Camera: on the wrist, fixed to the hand. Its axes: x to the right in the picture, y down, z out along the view.
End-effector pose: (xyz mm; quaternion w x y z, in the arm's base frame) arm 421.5 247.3 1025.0 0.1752 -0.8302 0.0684 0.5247
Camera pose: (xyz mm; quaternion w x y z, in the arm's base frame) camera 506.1 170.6 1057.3 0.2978 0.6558 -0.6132 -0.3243
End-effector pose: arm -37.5 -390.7 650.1 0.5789 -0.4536 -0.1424 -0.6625
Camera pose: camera -51.2 -483.8 577.8 0.8570 -0.3179 0.3657 -0.1754
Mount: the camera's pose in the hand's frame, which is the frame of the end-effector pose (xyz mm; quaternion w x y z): 2.9 39.0 -112.0 0.7044 -0.0626 0.2027 0.6773
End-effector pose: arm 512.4 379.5 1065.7 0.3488 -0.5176 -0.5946 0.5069
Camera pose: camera 627.2 407.4 1055.0 0.0095 0.8919 0.0293 -0.4512
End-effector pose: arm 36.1 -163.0 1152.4 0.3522 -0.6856 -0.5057 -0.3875
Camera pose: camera 54.7 -269.1 1202.0 0.5702 -0.7690 0.2038 -0.2050
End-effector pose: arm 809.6 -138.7 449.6 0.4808 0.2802 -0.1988 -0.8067
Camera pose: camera 906.5 -164.9 386.3 0.9429 0.1962 -0.1819 -0.1983
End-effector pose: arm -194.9 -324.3 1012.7 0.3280 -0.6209 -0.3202 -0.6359
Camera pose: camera -228.1 -438.2 1012.9 0.6878 -0.5459 0.3013 -0.3717
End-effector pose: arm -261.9 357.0 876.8 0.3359 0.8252 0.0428 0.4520
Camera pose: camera -356.1 385.8 943.0 0.0266 -0.4977 0.4890 -0.7159
